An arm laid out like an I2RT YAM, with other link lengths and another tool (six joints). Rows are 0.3 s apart.
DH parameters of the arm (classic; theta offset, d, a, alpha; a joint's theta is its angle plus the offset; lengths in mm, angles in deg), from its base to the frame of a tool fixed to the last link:
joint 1: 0 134.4 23.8 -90
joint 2: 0 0 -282.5 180
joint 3: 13.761 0 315.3 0
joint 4: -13.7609 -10.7 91.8 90
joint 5: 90 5.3 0 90
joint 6: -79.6 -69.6 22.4 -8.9
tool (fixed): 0 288.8 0 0
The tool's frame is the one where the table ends.
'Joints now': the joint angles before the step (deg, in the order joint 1, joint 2, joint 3, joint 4, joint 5, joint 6). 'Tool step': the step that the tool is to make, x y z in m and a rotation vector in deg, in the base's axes. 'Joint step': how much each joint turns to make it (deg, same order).
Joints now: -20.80 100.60 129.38 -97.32 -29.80 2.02
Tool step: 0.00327 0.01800 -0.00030 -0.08 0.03 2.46
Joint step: 2.47 0.04 0.00 0.03 0.08 -0.02
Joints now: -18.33 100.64 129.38 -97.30 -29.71 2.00
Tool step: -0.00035 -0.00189 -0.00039 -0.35 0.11 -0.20
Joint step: -0.06 0.00 0.01 0.00 0.39 -0.01
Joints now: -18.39 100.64 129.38 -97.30 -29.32 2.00
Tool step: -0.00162 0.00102 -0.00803 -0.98 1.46 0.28
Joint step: 0.80 0.00 -1.07 -0.02 1.48 -0.01
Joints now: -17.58 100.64 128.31 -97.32 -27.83 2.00
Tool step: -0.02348 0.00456 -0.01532 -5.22 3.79 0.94
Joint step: 3.06 -3.96 -6.17 0.00 6.42 -0.01
